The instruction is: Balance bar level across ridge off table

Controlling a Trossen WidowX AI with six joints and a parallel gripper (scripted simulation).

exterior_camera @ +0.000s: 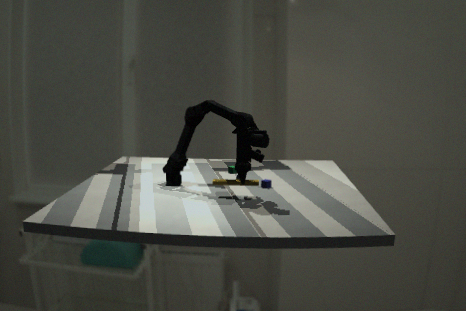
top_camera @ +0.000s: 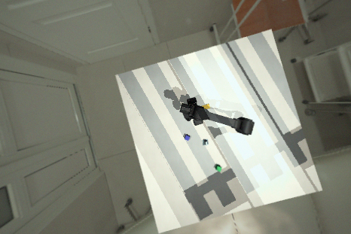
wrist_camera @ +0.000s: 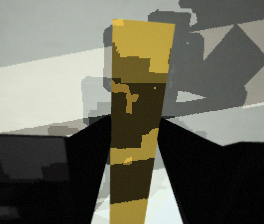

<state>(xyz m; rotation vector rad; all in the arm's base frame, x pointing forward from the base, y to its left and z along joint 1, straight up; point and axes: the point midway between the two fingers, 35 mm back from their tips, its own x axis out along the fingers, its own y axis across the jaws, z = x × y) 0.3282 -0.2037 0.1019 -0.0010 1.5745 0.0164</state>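
Now: the small blue block 19 cm to the left of my gripper tip, 10 cm ahead of it and 5 cm below it. The rest, counted from my gripper tip: yellow bar: 3 cm behind; small green block: 49 cm to the left, 7 cm behind, 5 cm below.
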